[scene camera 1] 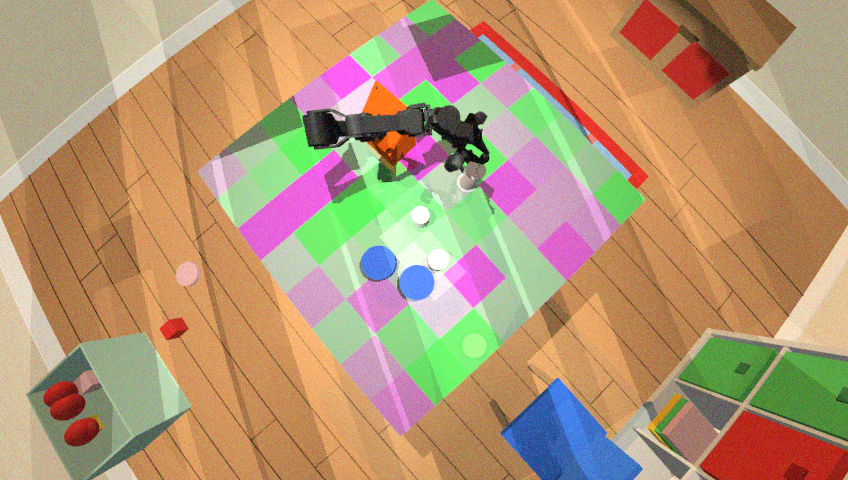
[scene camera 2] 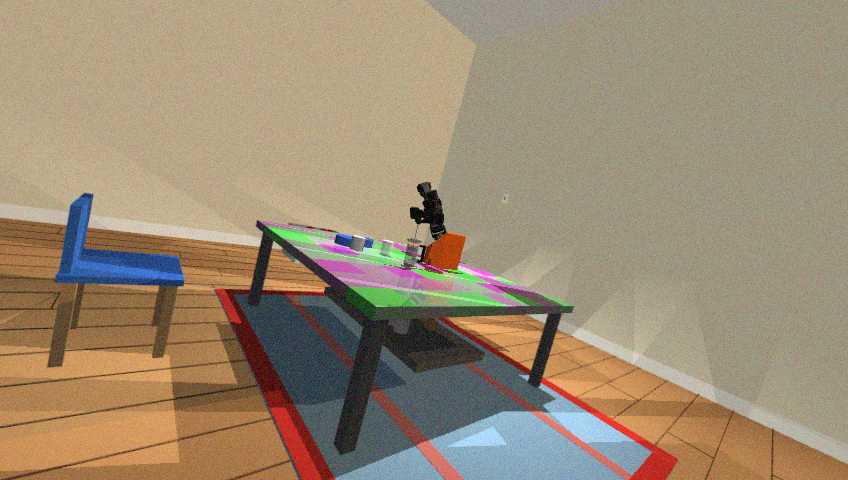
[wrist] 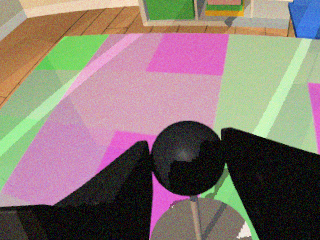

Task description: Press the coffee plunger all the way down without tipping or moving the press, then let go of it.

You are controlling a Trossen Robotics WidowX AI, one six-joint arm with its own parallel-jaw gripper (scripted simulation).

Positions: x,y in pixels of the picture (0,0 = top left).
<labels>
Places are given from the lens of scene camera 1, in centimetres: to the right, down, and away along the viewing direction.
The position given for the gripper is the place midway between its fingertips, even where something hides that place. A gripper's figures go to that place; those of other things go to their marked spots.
gripper (scene camera 1: pixel 486 159): 19, -24, 78
coffee press (scene camera 1: pixel 467 182): 15, -20, 92
</labels>
